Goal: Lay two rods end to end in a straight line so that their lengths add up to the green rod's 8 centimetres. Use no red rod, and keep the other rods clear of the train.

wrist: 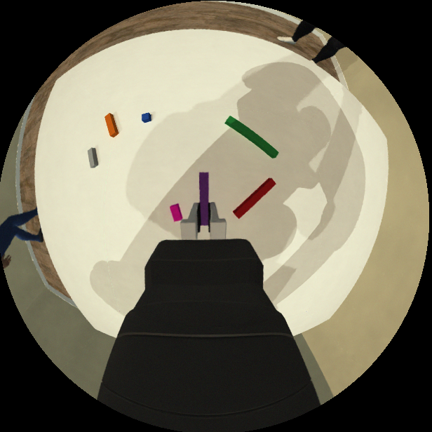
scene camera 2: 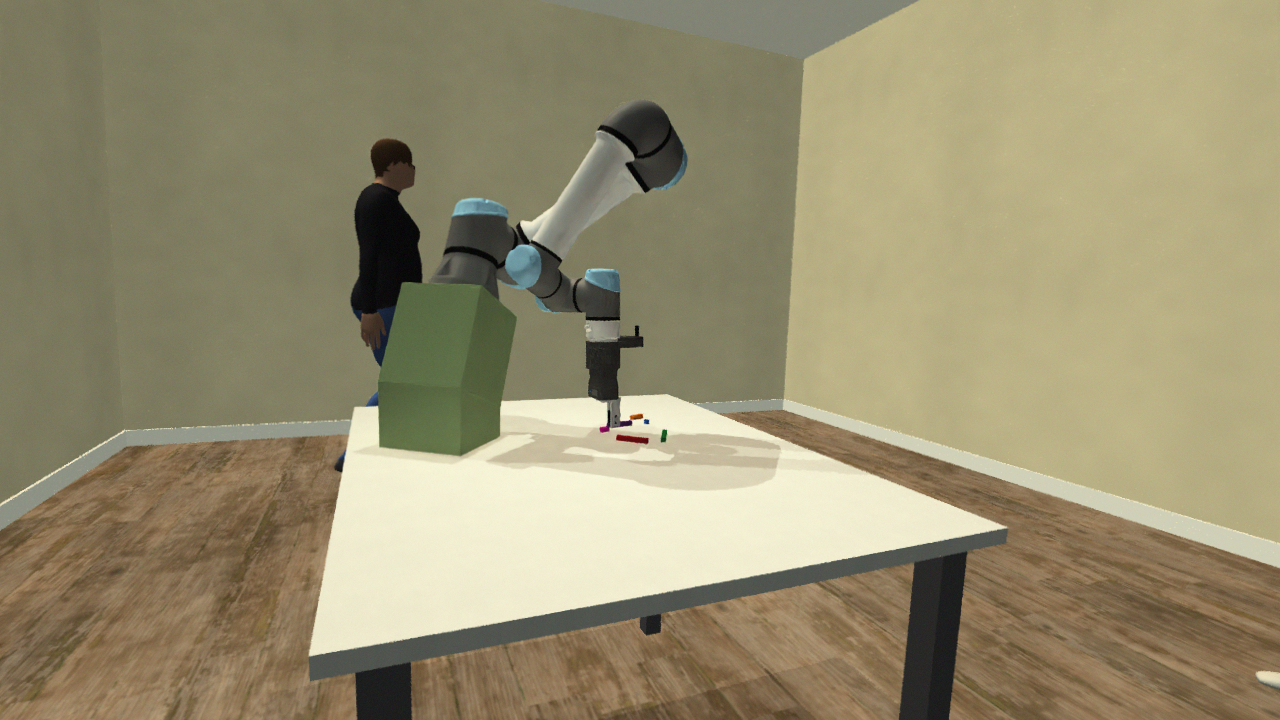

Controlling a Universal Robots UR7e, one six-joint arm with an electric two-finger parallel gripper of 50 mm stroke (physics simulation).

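Frame: origin at the arm's base, x back, y up, z left, level; millimetres.
Seen in the pictures: gripper, fingertip midpoint: (scene camera 2: 613, 425); arm's base, origin of the base link: (scene camera 2: 462, 300).
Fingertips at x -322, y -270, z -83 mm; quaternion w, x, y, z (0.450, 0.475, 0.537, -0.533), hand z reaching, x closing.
Observation:
Pixels of each thing's top centre, then the offset from my fingertips to it. Level surfaces: height alone.
- purple rod, middle of its top: (scene camera 2: 619, 421) dx -15, dy +8, dz +2 mm
- short magenta rod, middle of its top: (scene camera 2: 604, 427) dx +10, dy -11, dz +35 mm
- green rod, middle of its top: (scene camera 2: 664, 433) dx -103, dy -11, dz -49 mm
- red rod, middle of its top: (scene camera 2: 632, 436) dx -23, dy -11, dz -65 mm
- orange rod, middle of its top: (scene camera 2: 636, 414) dx -109, dy -11, dz +153 mm
- small blue cube, middle of its top: (scene camera 2: 646, 419) dx -114, dy -11, dz +94 mm
- white table, its level: dy -21 mm
My gripper (scene camera 2: 614, 424) (wrist: 204, 211) is shut on the purple rod (scene camera 2: 624, 423) (wrist: 204, 190), low at the table; the rod points straight ahead from the fingers in the wrist view. A short magenta rod (scene camera 2: 604, 429) (wrist: 176, 212) lies just left of the fingers in the wrist view, apart from the purple rod and slightly tilted to it. The green rod (scene camera 2: 664, 436) (wrist: 252, 137) lies slanted at the upper right of the wrist view. The red rod (scene camera 2: 631, 439) (wrist: 254, 198) lies slanted to the right of the fingers. Whether the purple rod touches the table is unclear.
An orange rod (scene camera 2: 636, 416) (wrist: 111, 125), a small blue cube (scene camera 2: 646, 421) (wrist: 146, 117) and a grey rod (wrist: 93, 157) lie at the upper left of the wrist view. The green pedestal (scene camera 2: 438, 376) stands on the white table (scene camera 2: 626, 537). A person (scene camera 2: 386, 241) stands behind the table.

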